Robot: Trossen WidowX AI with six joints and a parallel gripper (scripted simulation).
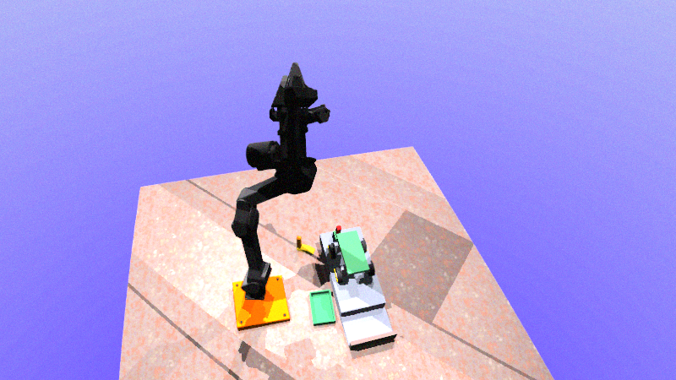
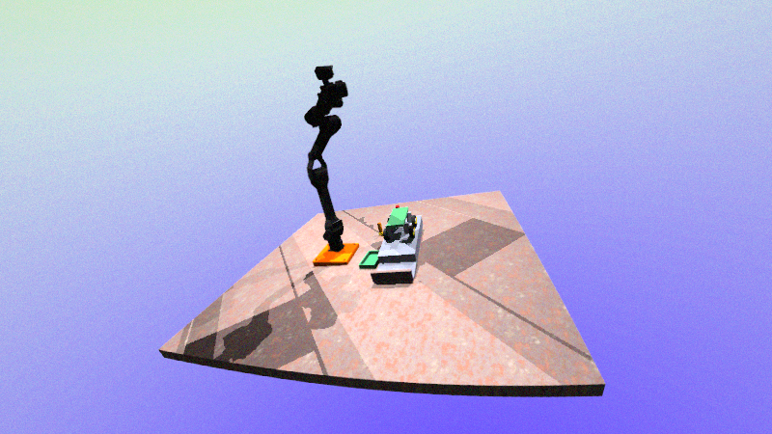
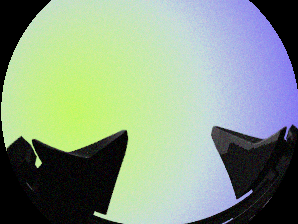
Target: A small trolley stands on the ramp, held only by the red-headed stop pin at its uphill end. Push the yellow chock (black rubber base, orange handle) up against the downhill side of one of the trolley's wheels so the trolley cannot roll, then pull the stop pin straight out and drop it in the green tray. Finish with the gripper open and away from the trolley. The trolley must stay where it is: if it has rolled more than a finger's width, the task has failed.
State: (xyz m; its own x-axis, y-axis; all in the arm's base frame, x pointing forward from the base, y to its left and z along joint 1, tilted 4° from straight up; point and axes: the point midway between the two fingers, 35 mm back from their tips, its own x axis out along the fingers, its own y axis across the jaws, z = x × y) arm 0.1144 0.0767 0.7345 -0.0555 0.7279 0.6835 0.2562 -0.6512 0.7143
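My gripper tip is 75 cm above the yellow chock, 8 cm to the right of it and 1 cm short of it. Also, from my gripper tip: red-headed stop pin 64 cm below, 13 cm ahead, 6 cm to the left; green tray 78 cm below, 17 cm to the right, 6 cm ahead; trolley 66 cm below, 17 cm ahead, 4 cm to the right.
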